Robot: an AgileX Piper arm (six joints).
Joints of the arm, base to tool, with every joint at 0 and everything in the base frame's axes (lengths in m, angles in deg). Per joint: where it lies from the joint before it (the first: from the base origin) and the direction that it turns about. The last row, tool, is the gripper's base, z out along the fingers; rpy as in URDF.
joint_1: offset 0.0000 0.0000 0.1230 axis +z
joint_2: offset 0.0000 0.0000 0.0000 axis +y
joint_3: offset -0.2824 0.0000 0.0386 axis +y
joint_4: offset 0.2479 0.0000 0.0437 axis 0.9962 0 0.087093
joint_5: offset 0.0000 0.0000 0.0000 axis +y
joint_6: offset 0.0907 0.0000 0.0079 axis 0.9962 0 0.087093
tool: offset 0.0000 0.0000 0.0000 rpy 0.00 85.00 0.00
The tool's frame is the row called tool.
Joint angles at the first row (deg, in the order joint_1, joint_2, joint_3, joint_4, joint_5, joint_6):
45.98, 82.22, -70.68, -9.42, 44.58, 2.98
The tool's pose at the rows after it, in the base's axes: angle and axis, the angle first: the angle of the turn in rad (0 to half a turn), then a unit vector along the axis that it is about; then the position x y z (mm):
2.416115, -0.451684, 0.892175, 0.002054, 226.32, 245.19, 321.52
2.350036, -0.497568, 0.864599, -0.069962, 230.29, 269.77, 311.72
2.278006, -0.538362, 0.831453, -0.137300, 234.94, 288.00, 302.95
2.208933, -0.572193, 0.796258, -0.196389, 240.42, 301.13, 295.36
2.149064, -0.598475, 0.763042, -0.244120, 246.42, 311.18, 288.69
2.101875, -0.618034, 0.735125, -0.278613, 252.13, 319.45, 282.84
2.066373, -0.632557, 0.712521, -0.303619, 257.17, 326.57, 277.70
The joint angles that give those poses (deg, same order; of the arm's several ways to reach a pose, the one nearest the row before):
51.59, 87.58, -73.68, -23.02, 44.56, 9.07
55.63, 92.14, -75.57, -36.42, 44.34, 14.51
58.17, 95.80, -76.48, -49.06, 43.93, 19.17
59.54, 98.72, -76.73, -60.68, 43.43, 23.50
60.12, 101.20, -76.83, -70.77, 42.99, 27.55
60.27, 103.35, -77.07, -78.80, 42.64, 31.02
60.25, 105.25, -77.52, -84.99, 42.47, 33.78

